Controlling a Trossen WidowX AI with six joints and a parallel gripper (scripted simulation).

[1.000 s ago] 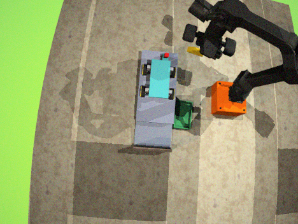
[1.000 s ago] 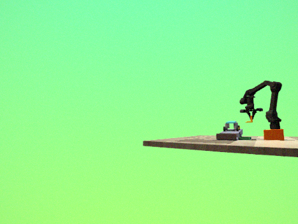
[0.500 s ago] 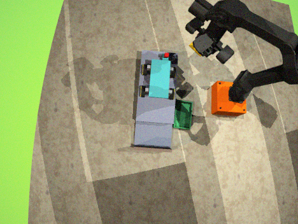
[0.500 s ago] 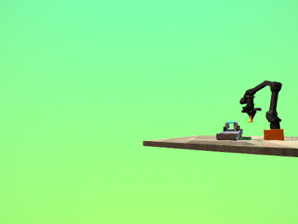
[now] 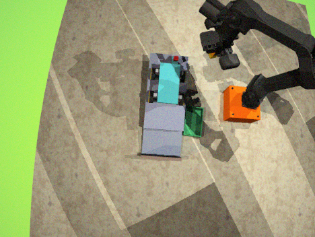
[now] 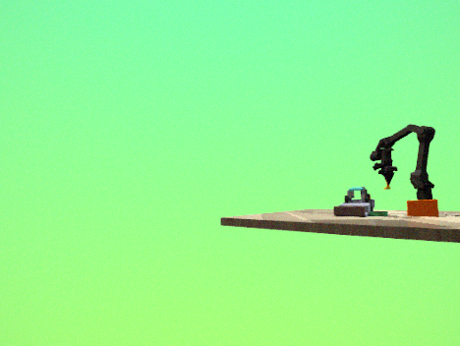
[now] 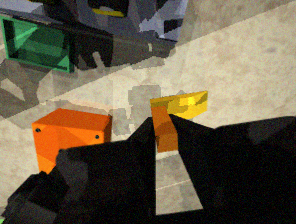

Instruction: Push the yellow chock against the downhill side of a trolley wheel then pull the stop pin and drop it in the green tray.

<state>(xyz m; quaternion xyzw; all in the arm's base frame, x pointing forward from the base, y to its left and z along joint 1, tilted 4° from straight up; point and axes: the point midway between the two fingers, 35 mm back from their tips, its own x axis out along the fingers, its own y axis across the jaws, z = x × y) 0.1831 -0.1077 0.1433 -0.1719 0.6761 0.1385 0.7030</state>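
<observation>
My gripper tip is 13 cm short of the red-headed stop pin, 4 cm to the right of it and 5 cm above it. From my gripper tip the other things lie so: cyan trolley 14 cm ahead, 13 cm to the left, 7 cm below; then yellow chock 1 cm ahead, 2 cm to the right, 1 cm below; then grey ramp 14 cm ahead, 14 cm to the left, 13 cm below.
</observation>
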